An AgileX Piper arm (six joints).
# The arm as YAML. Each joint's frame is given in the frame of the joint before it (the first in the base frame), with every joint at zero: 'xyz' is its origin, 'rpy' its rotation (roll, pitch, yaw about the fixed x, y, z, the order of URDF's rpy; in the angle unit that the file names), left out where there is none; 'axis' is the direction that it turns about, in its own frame. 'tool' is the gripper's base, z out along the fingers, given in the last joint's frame.
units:
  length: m
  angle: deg
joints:
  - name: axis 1
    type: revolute
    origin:
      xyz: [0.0, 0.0, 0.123]
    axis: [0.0, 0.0, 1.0]
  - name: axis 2
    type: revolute
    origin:
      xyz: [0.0, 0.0, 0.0]
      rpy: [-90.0, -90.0, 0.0]
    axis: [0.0, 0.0, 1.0]
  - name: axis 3
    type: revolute
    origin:
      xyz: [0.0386, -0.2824, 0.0]
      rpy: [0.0, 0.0, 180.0]
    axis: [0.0, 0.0, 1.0]
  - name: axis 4
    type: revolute
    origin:
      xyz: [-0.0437, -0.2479, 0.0]
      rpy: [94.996, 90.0, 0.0]
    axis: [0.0, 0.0, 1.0]
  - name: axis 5
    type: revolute
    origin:
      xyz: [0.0, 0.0, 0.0]
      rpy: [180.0, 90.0, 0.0]
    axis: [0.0, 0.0, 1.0]
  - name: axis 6
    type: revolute
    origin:
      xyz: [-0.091, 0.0, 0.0]
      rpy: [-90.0, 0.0, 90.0]
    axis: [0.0, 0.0, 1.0]
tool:
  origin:
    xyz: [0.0, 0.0, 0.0]
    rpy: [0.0, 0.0, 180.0]
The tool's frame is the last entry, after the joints.
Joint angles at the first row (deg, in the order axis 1, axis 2, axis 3, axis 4, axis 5, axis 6):
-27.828, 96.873, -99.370, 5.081, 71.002, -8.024
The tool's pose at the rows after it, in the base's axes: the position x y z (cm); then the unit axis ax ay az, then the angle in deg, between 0 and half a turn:
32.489, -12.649, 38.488, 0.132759, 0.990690, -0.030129, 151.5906
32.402, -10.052, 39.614, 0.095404, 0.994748, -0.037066, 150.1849
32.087, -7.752, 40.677, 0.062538, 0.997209, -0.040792, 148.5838
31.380, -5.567, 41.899, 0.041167, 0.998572, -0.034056, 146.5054
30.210, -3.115, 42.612, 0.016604, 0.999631, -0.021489, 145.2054
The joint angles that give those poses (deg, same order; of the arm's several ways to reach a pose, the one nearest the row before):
-22.248, 94.749, -99.370, 3.949, 71.269, -7.307
-17.830, 92.816, -99.367, 2.339, 71.526, -7.020
-13.877, 90.971, -99.371, 1.129, 71.662, -6.751
-10.294, 88.776, -99.369, 0.862, 71.884, -5.592
-6.096, 85.814, -97.574, 0.735, 71.885, -4.202

